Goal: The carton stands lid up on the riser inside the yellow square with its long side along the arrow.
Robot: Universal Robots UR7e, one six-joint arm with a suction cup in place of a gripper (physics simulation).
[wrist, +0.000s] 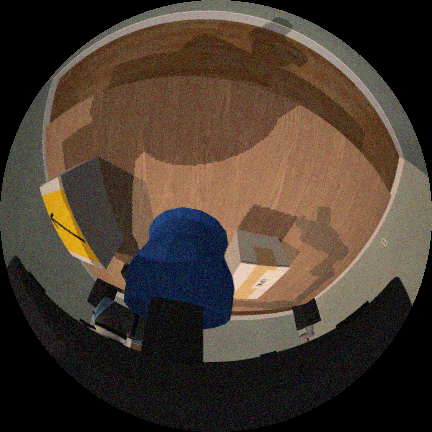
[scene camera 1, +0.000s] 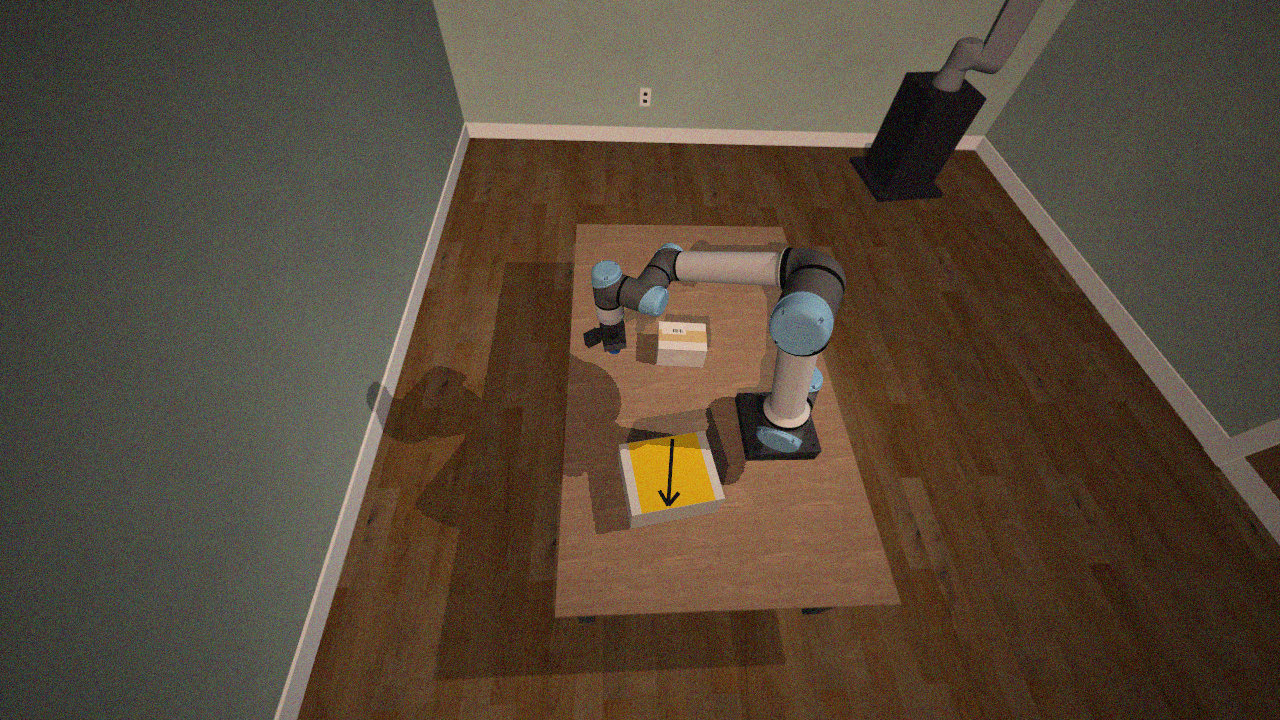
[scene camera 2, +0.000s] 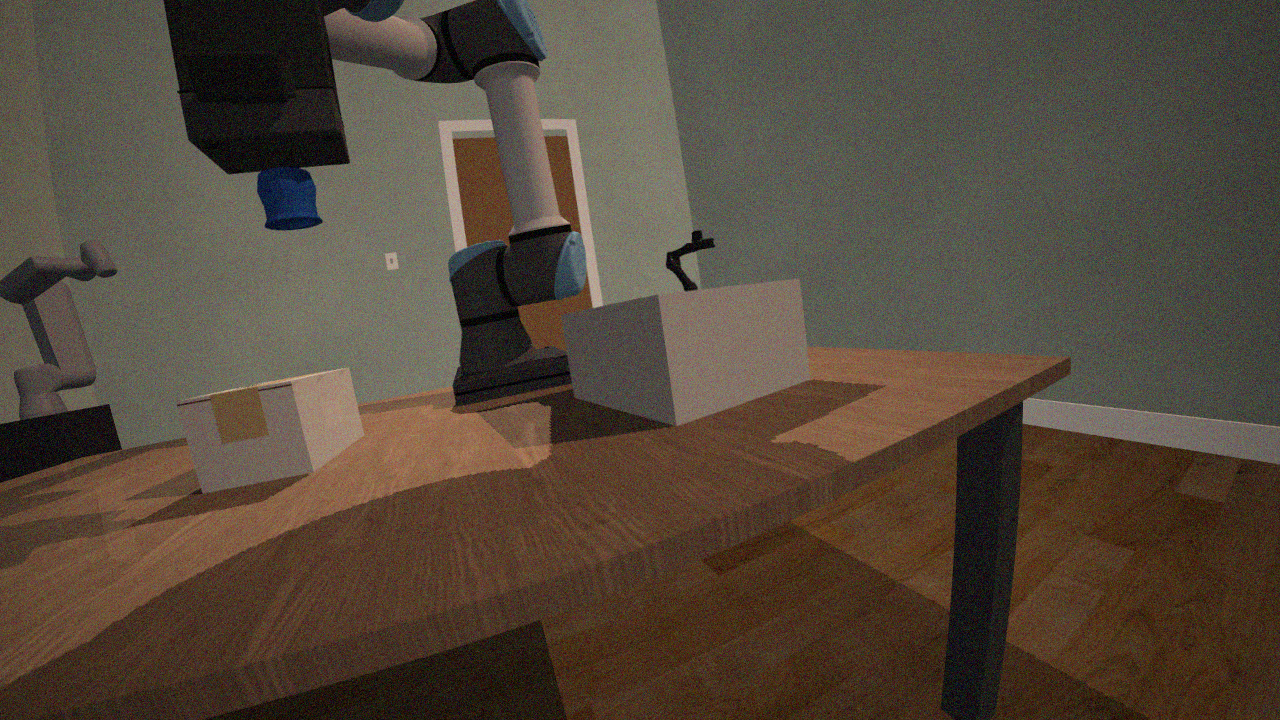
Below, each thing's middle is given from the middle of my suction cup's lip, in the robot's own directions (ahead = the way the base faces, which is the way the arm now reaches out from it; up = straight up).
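There is a grey riser (scene camera 2: 677,357), and it is 360 mm to the left of my suction cup, 160 mm below it and 110 mm behind it. Then I consider the carton (scene camera 2: 273,430): my suction cup is 170 mm above it, 240 mm past it and 110 mm to the left of it.
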